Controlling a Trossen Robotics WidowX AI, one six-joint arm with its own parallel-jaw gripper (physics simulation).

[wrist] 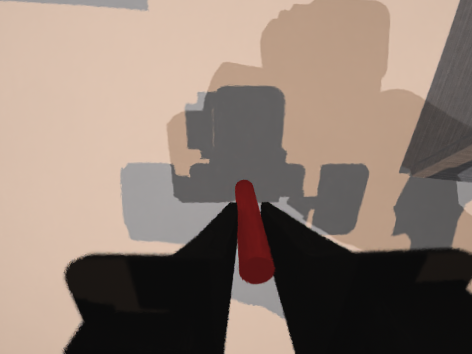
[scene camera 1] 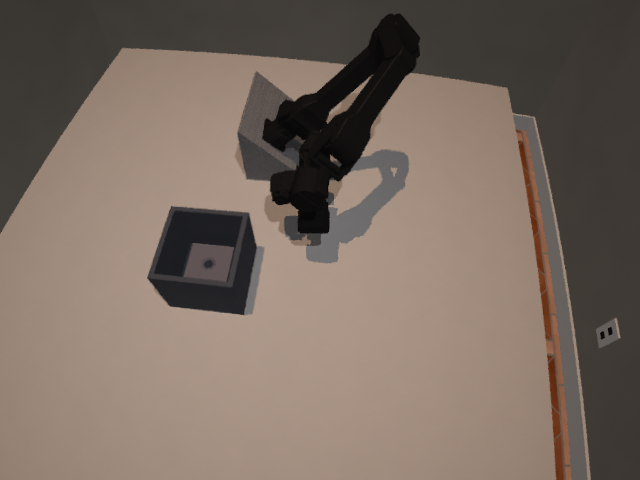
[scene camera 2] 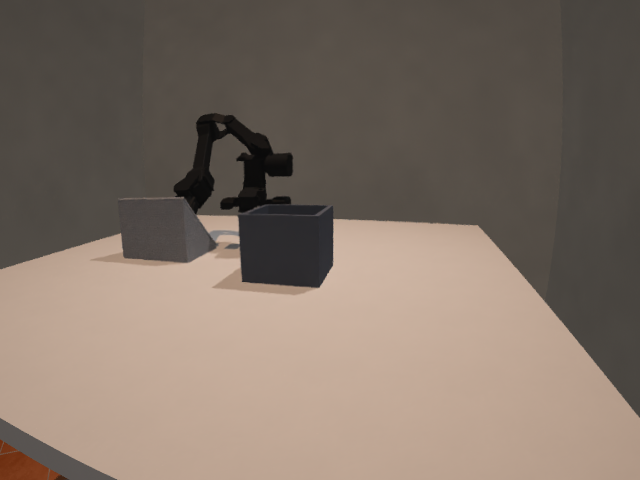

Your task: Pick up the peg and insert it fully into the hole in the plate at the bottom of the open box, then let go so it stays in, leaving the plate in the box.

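Frame: origin at the arm's base, x ahead, y left, z up, level; metres.
Seen in the pictures: gripper, between the fingertips: (wrist: 248, 209); arm's base, origin of its link: (scene camera 1: 274, 135) (scene camera 2: 179, 218).
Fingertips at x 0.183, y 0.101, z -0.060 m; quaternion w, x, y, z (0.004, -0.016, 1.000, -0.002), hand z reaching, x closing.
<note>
Pixels of each thing's middle, then the offset from my fingertips to it. Level surfaces: height alone.
- red cylindrical peg, middle of its body: (wrist: 248, 216) dz +0.000, dx +0.000, dy +0.004 m
- dark open box, middle of its body: (scene camera 1: 207, 261) (scene camera 2: 289, 241) dz +0.029, dx +0.140, dy -0.209 m
- pale plate, middle of its body: (scene camera 1: 210, 269) dz -0.006, dx +0.140, dy -0.209 m
- pale table, height of its surface: dz -0.040 m
The red cylindrical peg (wrist: 254, 235) stands about upright between the fingers in the wrist view, its wider-looking near end towards the camera. My gripper (wrist: 248, 209) is shut on the peg, with a black finger against each side. Whether the peg's lower end touches the table cannot be told. In scene camera 1 the fingertips and peg are hidden beneath the hand; in scene camera 2 they are hidden behind the box. The dark open box (scene camera 1: 206, 298) (scene camera 2: 279, 249) stands to the left of the hand in scene camera 1. The pale plate (scene camera 1: 223, 256) lies at its bottom, with a dark round hole.
A grey wedge-shaped block (scene camera 1: 266, 162) (scene camera 2: 152, 228) stands beside the arm, behind the box in scene camera 1. Its edge also shows at the right of the wrist view. The box's walls rise high around the plate. The arm casts shadows over the pale table (scene camera 1: 361, 361) (scene camera 2: 361, 361).
</note>
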